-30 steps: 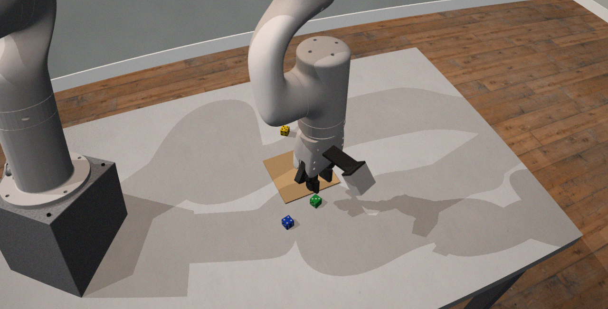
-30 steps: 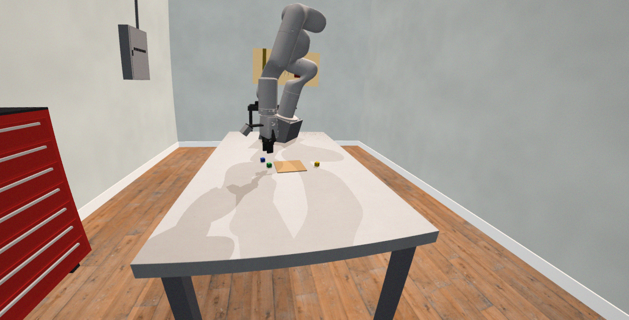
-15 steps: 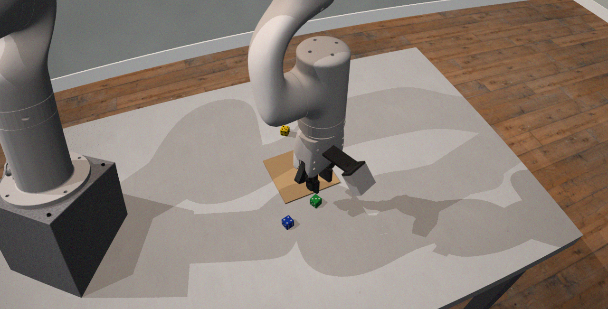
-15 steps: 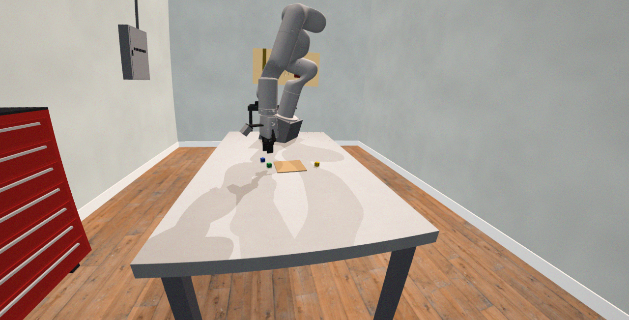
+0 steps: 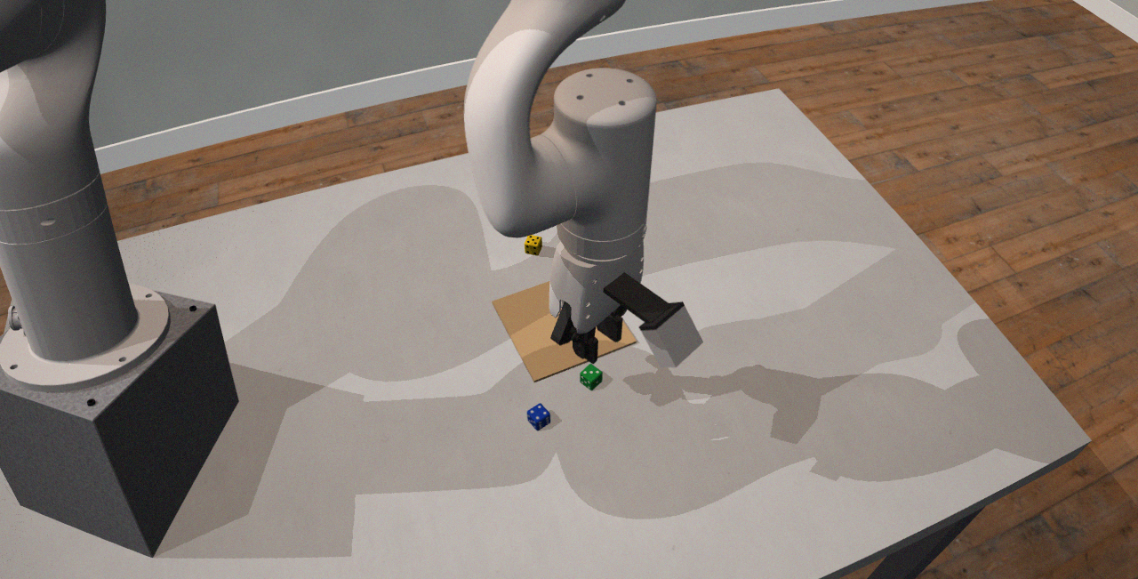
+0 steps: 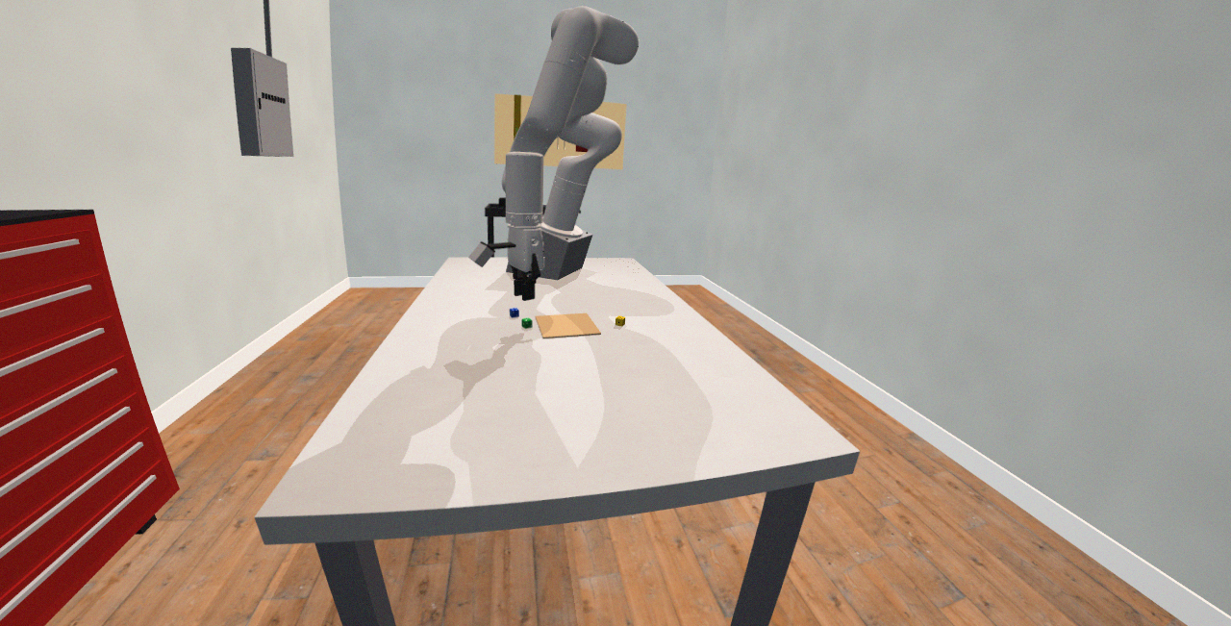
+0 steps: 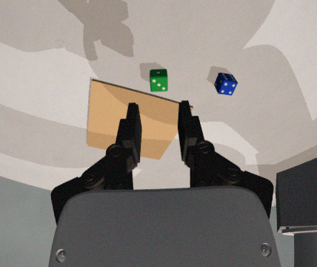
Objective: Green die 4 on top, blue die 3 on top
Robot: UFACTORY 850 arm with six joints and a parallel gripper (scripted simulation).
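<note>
Now: hand 1 cm to the right of the green die and 9 cm above it. Round my hand: blue die: 8 cm behind, 4 cm to the right, 9 cm below; tan mat: 2 cm behind, 10 cm to the left, 10 cm below; yellow die: 3 cm behind, 24 cm to the left, 9 cm below.
</note>
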